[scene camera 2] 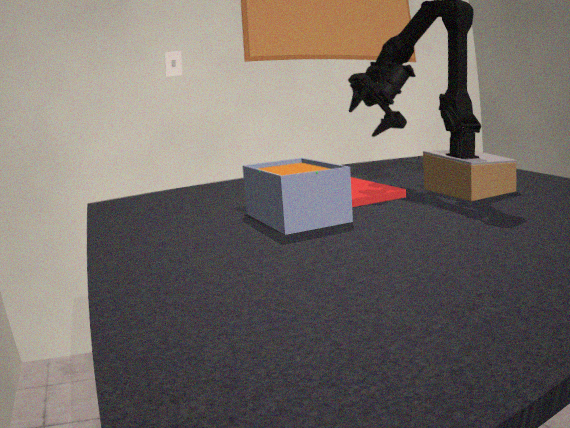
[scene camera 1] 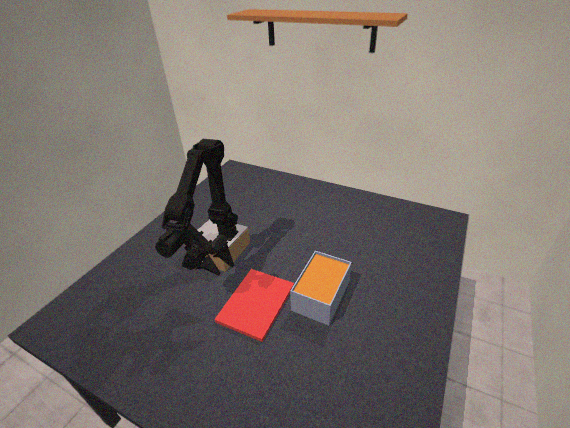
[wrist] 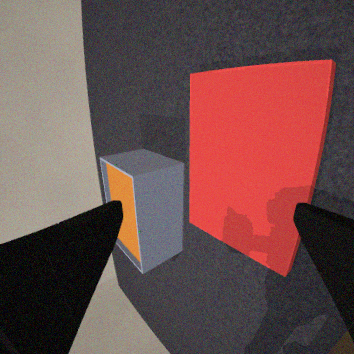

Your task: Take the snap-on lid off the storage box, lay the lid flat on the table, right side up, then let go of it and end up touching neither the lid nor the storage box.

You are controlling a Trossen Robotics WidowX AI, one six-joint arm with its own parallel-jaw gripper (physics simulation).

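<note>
The red lid (scene camera 1: 255,305) (scene camera 2: 375,191) (wrist: 250,135) lies flat on the dark table (scene camera 1: 380,370) (scene camera 2: 320,320) (wrist: 140,60), its smooth, plain face up. The storage box (scene camera 1: 311,306) (scene camera 2: 319,200) (wrist: 160,215) is grey-blue and stands upright and uncovered beside the lid; an orange surface shows inside, just below its rim. In the wrist view a narrow strip of table shows between lid and box. My gripper (scene camera 1: 226,270) (scene camera 2: 362,123) (wrist: 208,210) is open and empty. It hangs above the table on the lid's robot-base side, touching neither lid nor box. Its shadow falls on the lid.
The arm's base stands on a brown block (scene camera 1: 241,246) (scene camera 2: 445,176) with a pale top, beyond the lid from the box. An orange-brown wall shelf (scene camera 1: 315,17) (scene camera 2: 325,30) is high on the wall. A white switch plate (scene camera 2: 173,63) is on the wall in scene camera 2.
</note>
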